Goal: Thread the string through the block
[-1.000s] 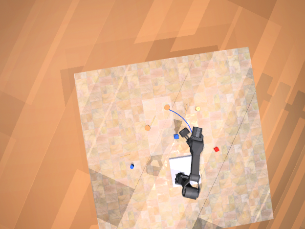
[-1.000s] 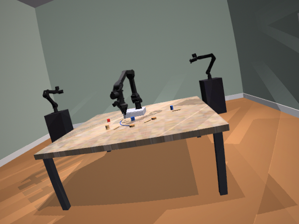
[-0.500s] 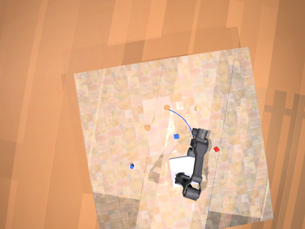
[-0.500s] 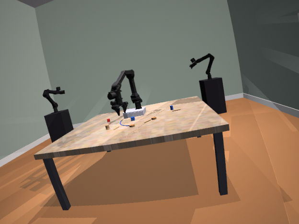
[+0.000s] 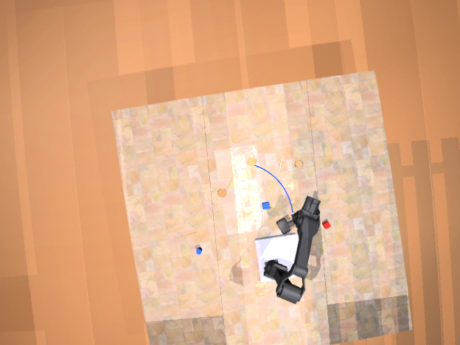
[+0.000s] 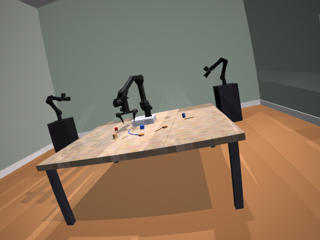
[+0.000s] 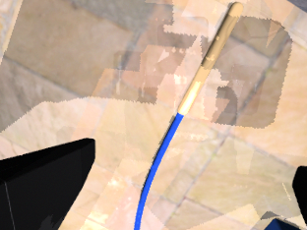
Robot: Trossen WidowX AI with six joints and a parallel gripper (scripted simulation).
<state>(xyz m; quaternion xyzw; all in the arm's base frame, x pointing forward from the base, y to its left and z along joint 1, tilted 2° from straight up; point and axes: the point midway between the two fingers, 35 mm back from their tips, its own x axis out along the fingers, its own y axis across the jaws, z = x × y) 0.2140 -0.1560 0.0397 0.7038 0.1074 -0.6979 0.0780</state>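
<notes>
The thin wooden stick is 20 mm behind my gripper tip, 10 mm to the right of it and 60 mm below it. Also, from my gripper tip: blue cube 70 mm ahead, 110 mm to the left, 50 mm below; red cube 100 mm behind, 150 mm to the right, 50 mm below; wooden block 220 mm ahead, 90 mm to the right, 40 mm below.
</notes>
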